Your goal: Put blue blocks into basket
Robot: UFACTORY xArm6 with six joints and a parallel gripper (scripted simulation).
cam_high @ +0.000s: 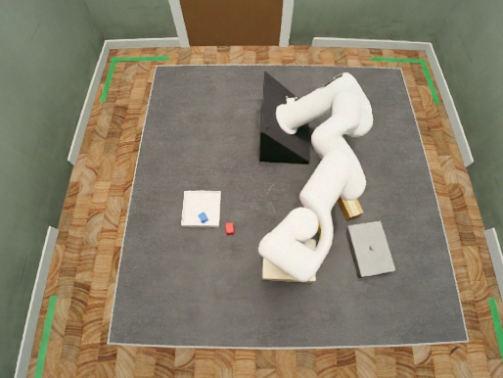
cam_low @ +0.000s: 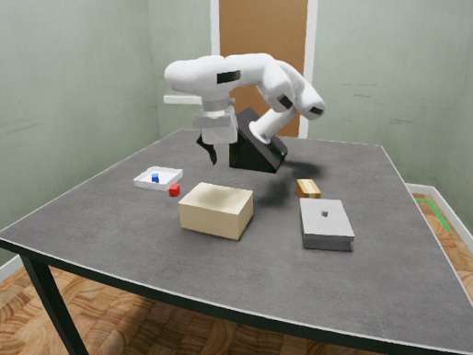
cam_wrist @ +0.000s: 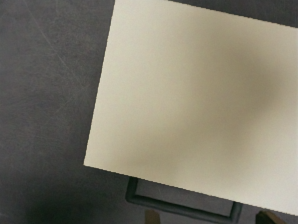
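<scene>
Now: the flat lid 2 cm ahead of my hand, 31 cm to the left of it and 14 cm below it. Round my hand: grey metal box (2 cm ahead, 31 cm to the left, 17 cm below); light wooden cabinet (5 cm ahead, 15 cm below); brown cardboard box (16 cm behind, 26 cm to the left, 16 cm below).
</scene>
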